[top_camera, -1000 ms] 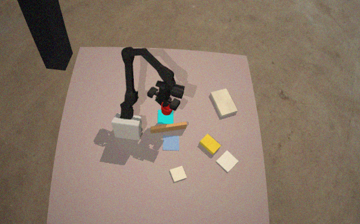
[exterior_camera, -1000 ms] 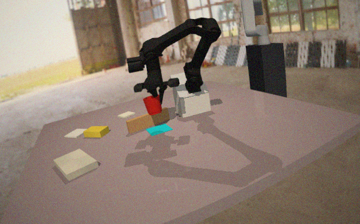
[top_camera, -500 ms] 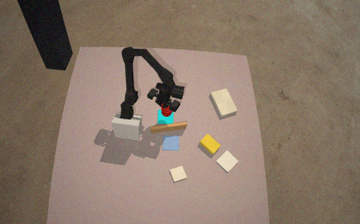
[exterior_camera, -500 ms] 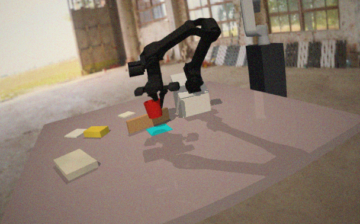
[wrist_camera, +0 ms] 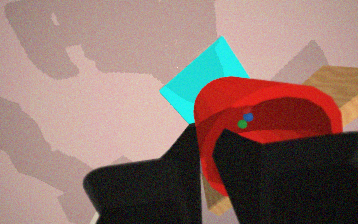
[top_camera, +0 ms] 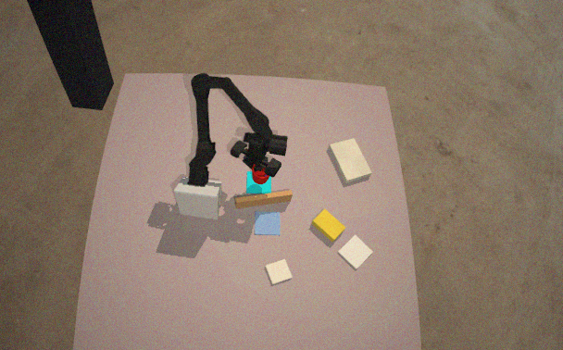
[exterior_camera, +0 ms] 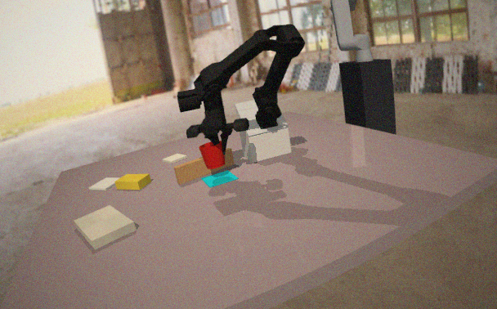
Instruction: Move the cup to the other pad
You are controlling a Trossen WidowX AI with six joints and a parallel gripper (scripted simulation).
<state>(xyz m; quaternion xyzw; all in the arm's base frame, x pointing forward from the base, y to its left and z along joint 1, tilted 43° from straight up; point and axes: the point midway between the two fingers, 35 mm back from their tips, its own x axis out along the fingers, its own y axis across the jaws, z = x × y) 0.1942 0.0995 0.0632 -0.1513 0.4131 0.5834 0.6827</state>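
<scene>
The blue marble is 40 mm ahead of my gripper tip, 30 mm to the right of it and 20 mm below it. Also, from my gripper tip: wooden wall (50 mm ahead, 90 mm to the right, 60 mm below); red cup (30 mm ahead, 10 mm to the right); cyan pad (20 mm ahead, 10 mm to the right, 90 mm below).
</scene>
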